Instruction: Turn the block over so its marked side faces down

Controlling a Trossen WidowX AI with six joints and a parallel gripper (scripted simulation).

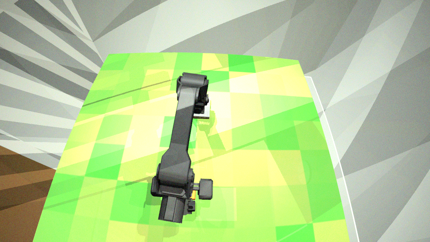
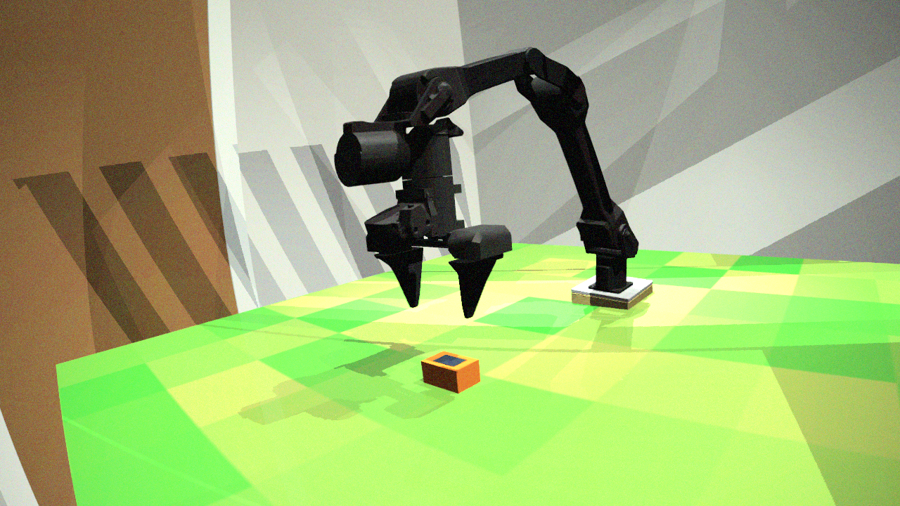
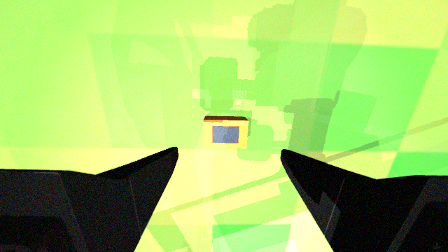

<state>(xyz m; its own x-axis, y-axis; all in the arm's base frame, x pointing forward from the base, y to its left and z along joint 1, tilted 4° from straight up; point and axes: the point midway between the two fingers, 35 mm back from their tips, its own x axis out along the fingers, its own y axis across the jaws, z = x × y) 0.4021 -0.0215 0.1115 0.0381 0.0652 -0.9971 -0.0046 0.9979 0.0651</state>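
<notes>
The orange block lies 1 cm behind my gripper tip and 7 cm below it.
</notes>
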